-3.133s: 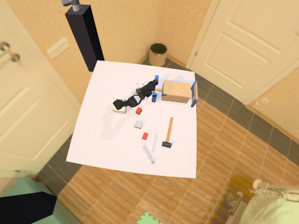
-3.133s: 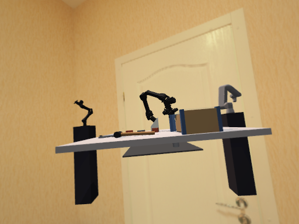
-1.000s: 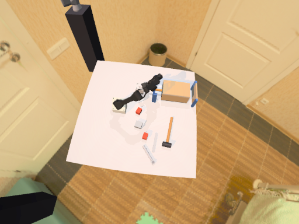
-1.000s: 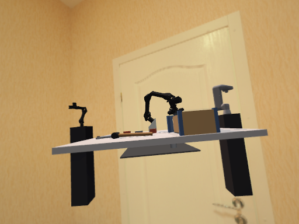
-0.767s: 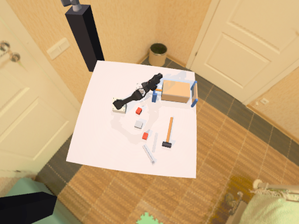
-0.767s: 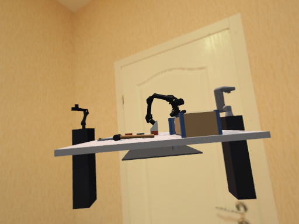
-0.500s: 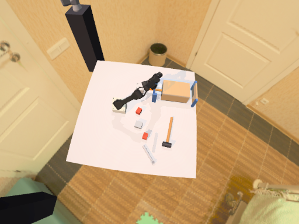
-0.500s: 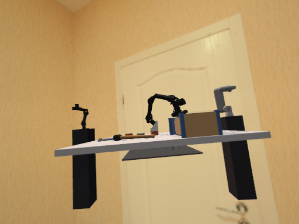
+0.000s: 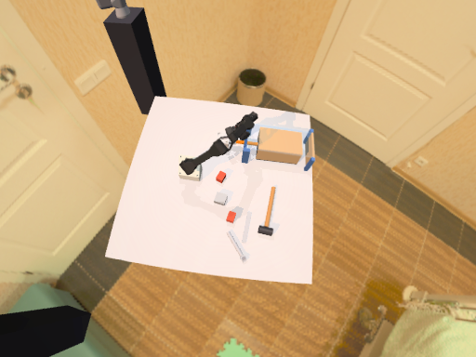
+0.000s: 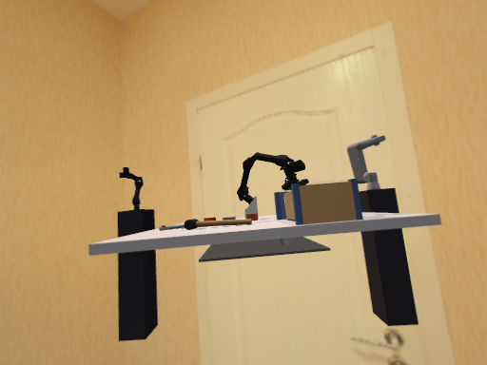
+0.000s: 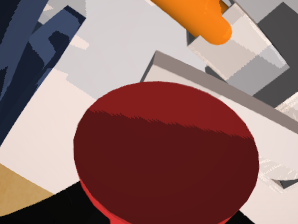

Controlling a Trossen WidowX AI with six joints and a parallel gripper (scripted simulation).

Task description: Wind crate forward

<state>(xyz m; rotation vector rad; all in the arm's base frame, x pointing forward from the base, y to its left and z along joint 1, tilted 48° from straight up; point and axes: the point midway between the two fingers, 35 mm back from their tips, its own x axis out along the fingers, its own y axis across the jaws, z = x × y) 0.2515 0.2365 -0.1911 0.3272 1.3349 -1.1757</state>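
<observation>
My gripper tip is now 3 cm past the winch handle, 3 cm to the left of it and 3 cm above it. From my gripper tip the other things lie so: red knob (1 cm ahead, 1 cm to the right); blue frame (8 cm ahead, 4 cm to the right, 2 cm below); white winch (10 cm behind, 6 cm to the right, 10 cm below).
</observation>
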